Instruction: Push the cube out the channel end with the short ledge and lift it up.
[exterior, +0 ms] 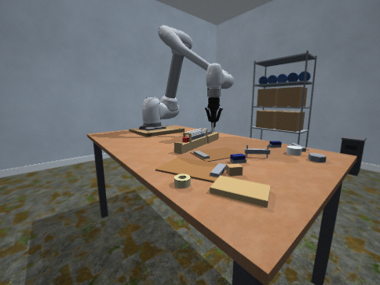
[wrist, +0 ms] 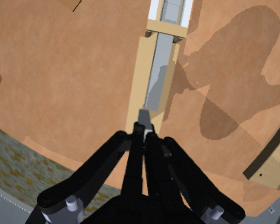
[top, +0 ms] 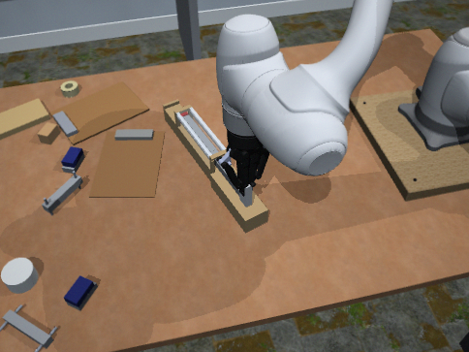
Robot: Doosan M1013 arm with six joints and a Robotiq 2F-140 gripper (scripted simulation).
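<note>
The red cube lies 32 cm to the right of my hand, 8 cm ahead of it and 3 cm below it. Round my hand: blue block: 38 cm ahead, 11 cm to the left, 7 cm below; wooden plank: 53 cm ahead, 49 cm to the right, 8 cm below; wooden channel: 21 cm to the right, 6 cm ahead, 3 cm below.
</note>
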